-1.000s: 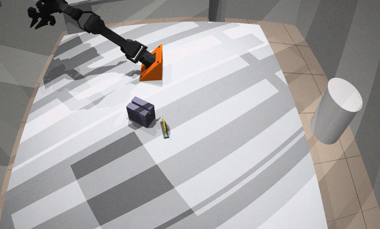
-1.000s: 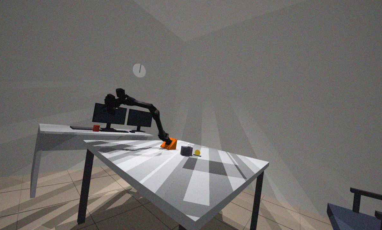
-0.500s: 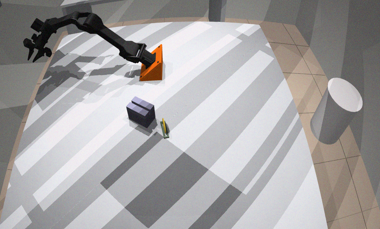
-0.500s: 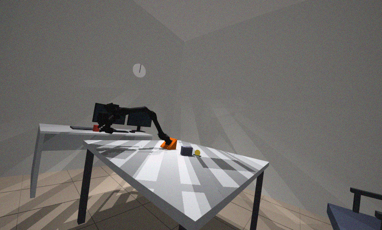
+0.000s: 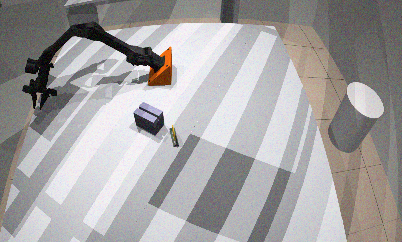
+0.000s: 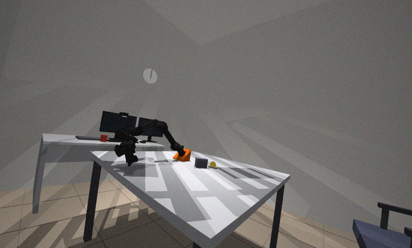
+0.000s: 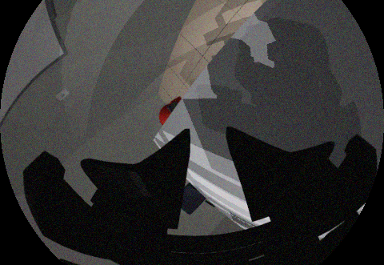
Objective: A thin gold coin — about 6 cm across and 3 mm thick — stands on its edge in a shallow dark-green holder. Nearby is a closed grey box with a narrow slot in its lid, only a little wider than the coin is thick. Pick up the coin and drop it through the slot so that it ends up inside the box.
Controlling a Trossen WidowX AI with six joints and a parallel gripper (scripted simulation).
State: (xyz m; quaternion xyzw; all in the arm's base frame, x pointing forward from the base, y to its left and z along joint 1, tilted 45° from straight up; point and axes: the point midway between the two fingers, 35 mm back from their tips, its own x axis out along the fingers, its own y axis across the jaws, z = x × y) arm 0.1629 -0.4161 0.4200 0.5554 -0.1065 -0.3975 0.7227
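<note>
Right now the gold coin is 660 mm to the left of my gripper tip, 150 mm ahead of it and 10 mm below it.
</note>
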